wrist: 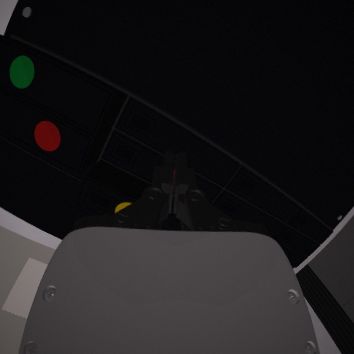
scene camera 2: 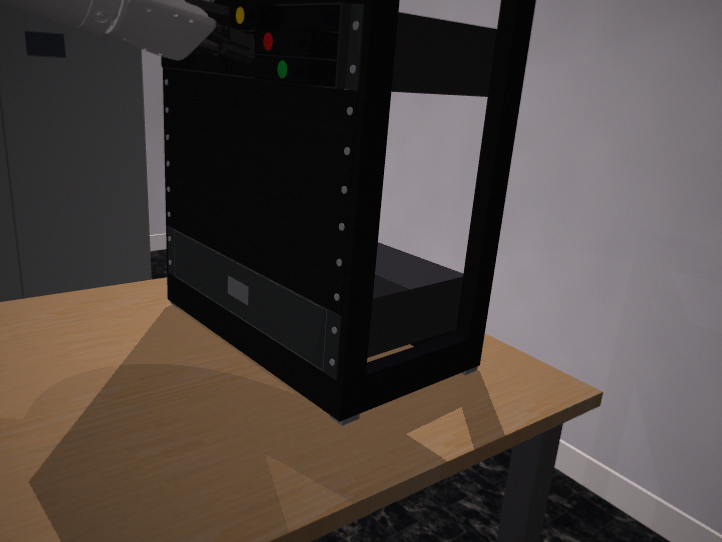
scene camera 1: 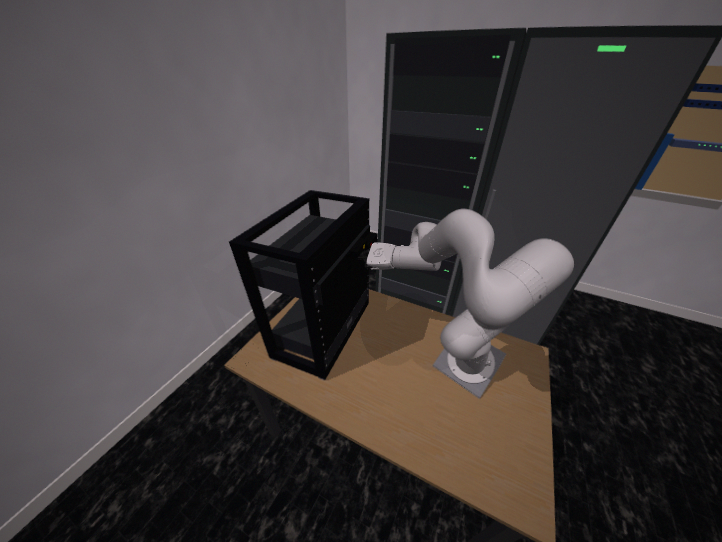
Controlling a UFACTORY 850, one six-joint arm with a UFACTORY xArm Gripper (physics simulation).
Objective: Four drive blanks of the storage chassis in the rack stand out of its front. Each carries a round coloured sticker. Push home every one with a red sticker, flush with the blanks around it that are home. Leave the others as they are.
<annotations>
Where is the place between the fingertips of my gripper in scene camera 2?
At 252,51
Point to a black rack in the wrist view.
253,100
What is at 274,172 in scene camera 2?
A black rack.
</annotations>
